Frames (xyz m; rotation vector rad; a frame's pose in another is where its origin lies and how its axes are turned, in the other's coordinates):
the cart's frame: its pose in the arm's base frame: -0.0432 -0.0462 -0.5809 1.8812 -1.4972 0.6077
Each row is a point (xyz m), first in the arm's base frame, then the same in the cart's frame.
Working: the arm's base frame: its pose in the cart's frame: 0.3882 0.0688 -0.4313 -1.8812 1.4972 -0.6077

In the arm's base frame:
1: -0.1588 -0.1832 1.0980
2: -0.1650 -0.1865 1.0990
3: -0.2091 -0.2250 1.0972
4: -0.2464 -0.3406 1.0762
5: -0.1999 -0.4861 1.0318
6: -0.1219 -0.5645 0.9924
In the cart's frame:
1: 1.2450 0.4691 -1.0396
2: 1.2464 0.4758 -1.0377
3: 1.2603 0.5234 -1.0066
4: 1.3138 0.5712 -0.9064
5: 1.3911 0.5371 -0.7716
6: 1.4345 0.4642 -0.6904

